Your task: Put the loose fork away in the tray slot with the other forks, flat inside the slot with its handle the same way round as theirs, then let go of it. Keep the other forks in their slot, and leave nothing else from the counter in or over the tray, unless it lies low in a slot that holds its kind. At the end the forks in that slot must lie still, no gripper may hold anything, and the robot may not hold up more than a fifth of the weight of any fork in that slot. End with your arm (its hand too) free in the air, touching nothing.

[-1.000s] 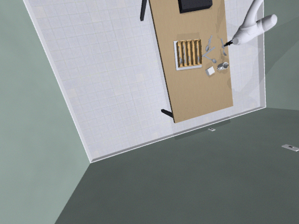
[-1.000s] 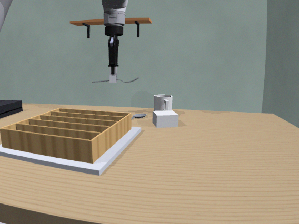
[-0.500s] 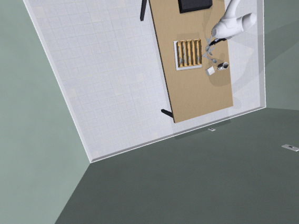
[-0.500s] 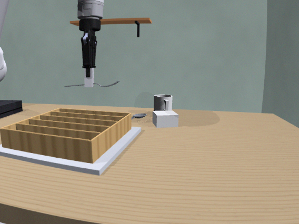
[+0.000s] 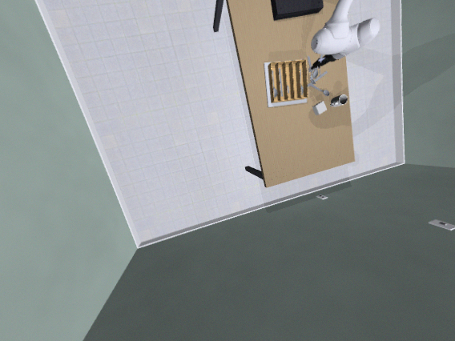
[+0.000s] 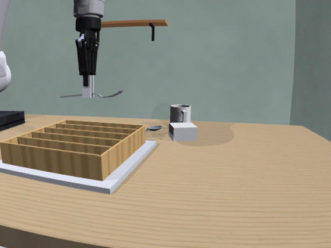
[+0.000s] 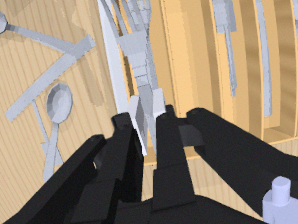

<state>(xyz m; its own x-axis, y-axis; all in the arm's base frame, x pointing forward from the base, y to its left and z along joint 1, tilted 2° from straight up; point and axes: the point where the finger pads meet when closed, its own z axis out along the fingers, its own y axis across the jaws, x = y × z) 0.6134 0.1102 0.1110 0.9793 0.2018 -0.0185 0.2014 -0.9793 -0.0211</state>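
My hand is 4 cm short of the tray, 11 cm to the left of it and 13 cm above it. Also, from my hand: white box (25 cm ahead, 18 cm to the left, 16 cm below); white mug (20 cm ahead, 34 cm to the left, 14 cm below).
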